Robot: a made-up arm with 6 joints.
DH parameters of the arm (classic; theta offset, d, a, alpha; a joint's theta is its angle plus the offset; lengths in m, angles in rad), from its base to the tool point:
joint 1: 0 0.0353 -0.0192 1.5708
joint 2: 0 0.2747 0.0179 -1.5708
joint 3: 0 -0.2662 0.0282 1.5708
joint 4: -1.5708 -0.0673 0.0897 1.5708
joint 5: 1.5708 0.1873 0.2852 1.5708
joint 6: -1.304 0 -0.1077 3.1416
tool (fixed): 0.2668 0.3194 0 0
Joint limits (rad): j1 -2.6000..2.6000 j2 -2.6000..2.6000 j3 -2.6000..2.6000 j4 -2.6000..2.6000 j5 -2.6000..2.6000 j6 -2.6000..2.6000
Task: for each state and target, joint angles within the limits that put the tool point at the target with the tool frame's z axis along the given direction. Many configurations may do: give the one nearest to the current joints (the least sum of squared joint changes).
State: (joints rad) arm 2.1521 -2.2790 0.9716 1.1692 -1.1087 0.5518
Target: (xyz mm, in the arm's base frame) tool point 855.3 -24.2 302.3 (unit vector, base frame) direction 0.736 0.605 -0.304
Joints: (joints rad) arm 2.5404 -2.1832 0.3696 0.8020 -1.6311 0.0357
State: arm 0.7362 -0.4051 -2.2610 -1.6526 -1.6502 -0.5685
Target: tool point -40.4 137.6 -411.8 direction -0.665 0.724 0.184
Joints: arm 0.4603 -0.9584 -2.5761 -1.1208 -1.8470 -0.6527
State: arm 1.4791 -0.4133 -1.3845 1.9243 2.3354 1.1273
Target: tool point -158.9 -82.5 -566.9 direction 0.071 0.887 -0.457
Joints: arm 0.5564 -0.8253 -0.6121 2.0342 1.7473 0.5496
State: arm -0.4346 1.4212 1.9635 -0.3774 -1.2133 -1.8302
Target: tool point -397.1 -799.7 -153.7 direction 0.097 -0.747 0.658
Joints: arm -0.8121 0.9756 1.3480 -1.0518 -1.8469 -1.8105
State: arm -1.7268 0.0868 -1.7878 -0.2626 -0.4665 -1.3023
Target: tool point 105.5 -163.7 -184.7 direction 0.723 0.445 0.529
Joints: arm -2.1830 0.6799 -2.4414 0.0079 -0.4480 -1.1371
